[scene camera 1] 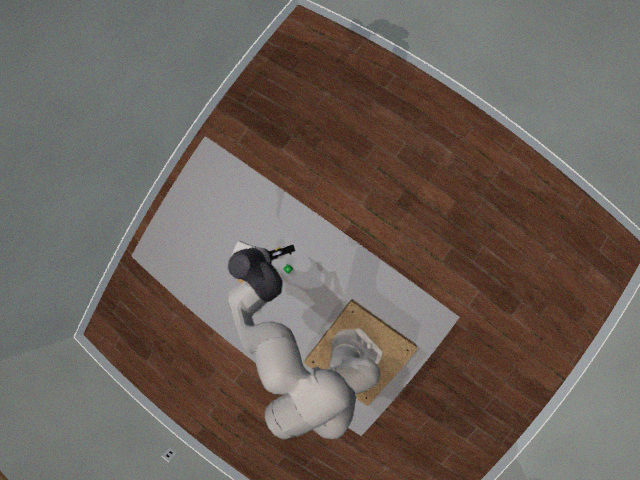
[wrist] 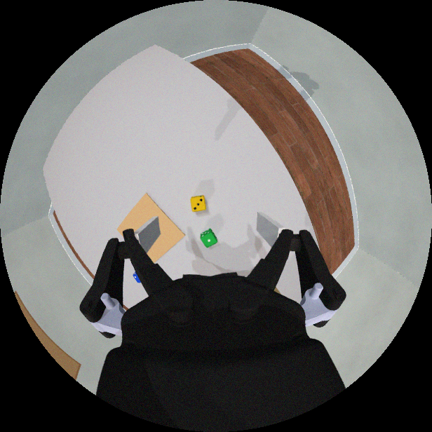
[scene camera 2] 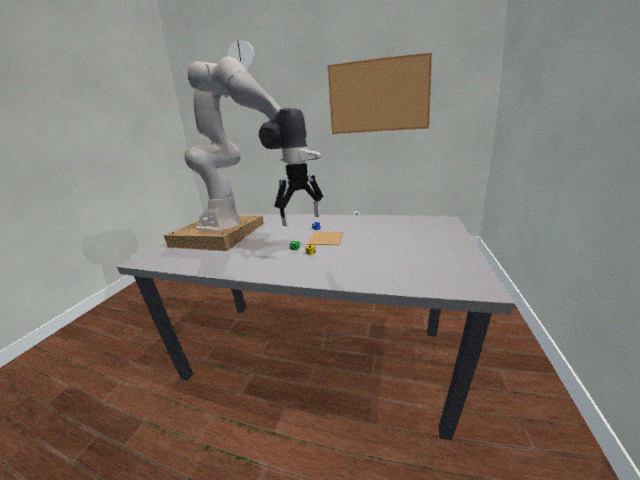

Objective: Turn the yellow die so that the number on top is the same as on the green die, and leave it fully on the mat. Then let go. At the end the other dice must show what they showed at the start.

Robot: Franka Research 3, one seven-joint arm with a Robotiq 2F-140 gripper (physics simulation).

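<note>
The yellow die [scene camera 2: 310,250] [wrist: 198,203] lies on the table off the mat, with three pips on top in the wrist view. The green die [scene camera 1: 287,268] [scene camera 2: 294,245] [wrist: 208,238] lies near it; its top seems to show one pip, with several pips on a side face. The orange-tan mat [scene camera 2: 325,238] [wrist: 170,232] lies beside them, partly behind a finger in the wrist view. The blue die [scene camera 2: 316,225] [wrist: 137,277] is beyond the mat; its top number is unclear. My gripper [scene camera 2: 300,219] [wrist: 207,223] is open and empty, pointing down above the table and dice.
The grey table [scene camera 1: 206,180] [scene camera 2: 403,258] [wrist: 125,125] carries the arm's wooden base [scene camera 1: 392,343] [scene camera 2: 199,241]. In scene camera 1 the arm hides much of the mat and the blue die. The table edge nearest the yellow die borders the wooden floor [scene camera 1: 413,170] [wrist: 300,165].
</note>
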